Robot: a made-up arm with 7 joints.
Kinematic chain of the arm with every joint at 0, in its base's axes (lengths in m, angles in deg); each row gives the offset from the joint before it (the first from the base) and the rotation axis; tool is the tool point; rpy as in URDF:
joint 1: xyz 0 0 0.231 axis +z
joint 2: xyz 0 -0.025 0.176 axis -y
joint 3: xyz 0 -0.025 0.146 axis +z
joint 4: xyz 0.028 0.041 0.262 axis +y
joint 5: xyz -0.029 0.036 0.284 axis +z
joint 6: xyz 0 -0.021 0.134 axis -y
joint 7: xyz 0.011 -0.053 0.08 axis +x
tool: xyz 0 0 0 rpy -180 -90 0
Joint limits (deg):
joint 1: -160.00..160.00
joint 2: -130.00..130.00
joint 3: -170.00..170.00
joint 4: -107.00..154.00
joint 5: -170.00..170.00
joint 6: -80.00..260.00
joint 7: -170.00..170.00
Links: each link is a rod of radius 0.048 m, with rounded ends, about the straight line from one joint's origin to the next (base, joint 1, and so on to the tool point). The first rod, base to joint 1, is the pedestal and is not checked.
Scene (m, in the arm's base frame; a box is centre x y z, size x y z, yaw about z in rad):
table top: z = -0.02
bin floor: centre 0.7 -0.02 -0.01 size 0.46 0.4 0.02 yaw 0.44
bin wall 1: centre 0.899 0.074 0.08 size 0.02 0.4 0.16 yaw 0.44
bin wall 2: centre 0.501 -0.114 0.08 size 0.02 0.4 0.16 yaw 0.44
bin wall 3: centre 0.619 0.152 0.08 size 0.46 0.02 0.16 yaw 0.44
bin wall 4: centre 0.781 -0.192 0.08 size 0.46 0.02 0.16 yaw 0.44
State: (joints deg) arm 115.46 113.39 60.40 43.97 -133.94 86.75 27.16
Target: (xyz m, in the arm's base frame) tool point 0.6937 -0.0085 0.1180
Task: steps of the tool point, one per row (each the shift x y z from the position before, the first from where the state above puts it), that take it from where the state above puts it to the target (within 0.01 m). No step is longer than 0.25 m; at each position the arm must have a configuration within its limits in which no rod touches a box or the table.
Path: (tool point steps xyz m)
1: 0.1996 -0.0220 0.1176
2: 0.1760 0.0483 0.1250
3: 0.1332 0.1010 0.1189
4: 0.0811 0.1309 0.1033
5: 0.0290 0.1375 0.0824
6: -0.0163 0.1246 0.0601
7: 0.0724 0.0205 -0.1658
8: 0.0335 0.0451 -0.1664
9: -0.0007 0.0676 -0.1481
10: -0.0238 0.0808 -0.1149

